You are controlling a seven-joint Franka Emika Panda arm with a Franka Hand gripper.
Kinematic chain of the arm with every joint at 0, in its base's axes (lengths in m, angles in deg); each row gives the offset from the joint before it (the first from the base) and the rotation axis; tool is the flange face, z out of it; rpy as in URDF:
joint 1: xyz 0 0 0.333 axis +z
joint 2: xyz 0 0 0 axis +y
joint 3: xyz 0 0 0.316 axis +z
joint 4: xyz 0.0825 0 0 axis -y
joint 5: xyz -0.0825 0 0.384 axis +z
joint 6: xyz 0 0 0 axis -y
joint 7: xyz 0.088 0 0 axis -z
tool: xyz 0 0 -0.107 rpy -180 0 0
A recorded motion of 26 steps. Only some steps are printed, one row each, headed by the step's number.
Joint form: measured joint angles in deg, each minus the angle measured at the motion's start. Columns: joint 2, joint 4, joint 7, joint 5, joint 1, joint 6, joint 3.
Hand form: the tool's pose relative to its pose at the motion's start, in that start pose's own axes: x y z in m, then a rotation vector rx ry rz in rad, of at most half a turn. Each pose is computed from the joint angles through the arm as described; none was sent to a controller.
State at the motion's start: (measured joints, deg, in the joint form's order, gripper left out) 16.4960 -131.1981 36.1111 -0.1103 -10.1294 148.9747 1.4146
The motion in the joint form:
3: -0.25 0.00 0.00 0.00 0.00 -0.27 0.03
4: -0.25 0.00 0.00 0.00 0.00 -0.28 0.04
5: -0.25 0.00 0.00 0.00 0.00 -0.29 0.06
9: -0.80 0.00 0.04 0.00 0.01 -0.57 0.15
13: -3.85 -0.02 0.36 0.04 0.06 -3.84 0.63
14: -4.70 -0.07 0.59 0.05 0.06 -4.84 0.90
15: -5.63 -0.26 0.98 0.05 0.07 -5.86 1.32
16: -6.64 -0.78 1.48 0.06 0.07 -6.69 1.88
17: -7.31 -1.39 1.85 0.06 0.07 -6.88 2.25
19: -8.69 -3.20 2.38 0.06 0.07 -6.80 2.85
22: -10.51 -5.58 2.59 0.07 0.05 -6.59 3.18
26: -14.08 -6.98 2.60 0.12 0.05 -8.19 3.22
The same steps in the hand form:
3: -0.0002 -0.0002 -0.0019 -0.0002 -0.0003 -0.0005
4: -0.0002 -0.0003 -0.0019 -0.0002 -0.0005 -0.0007
5: -0.0004 -0.0004 -0.0019 -0.0002 -0.0007 -0.0010
9: -0.0005 -0.0015 -0.0065 0.0027 0.0030 -0.0021
13: -0.0042 -0.0050 -0.0297 0.0010 -0.0010 -0.0052
14: -0.0064 -0.0065 -0.0357 -0.0006 -0.0041 -0.0058
15: -0.0103 -0.0085 -0.0415 -0.0029 -0.0086 -0.0065
16: -0.0164 -0.0105 -0.0461 -0.0057 -0.0139 -0.0074
17: -0.0212 -0.0110 -0.0478 -0.0067 -0.0160 -0.0074
19: -0.0322 -0.0092 -0.0483 -0.0106 -0.0208 -0.0088
22: -0.0439 -0.0033 -0.0489 -0.0158 -0.0246 -0.0107
26: -0.0505 0.0018 -0.0679 -0.0131 -0.0142 -0.0109

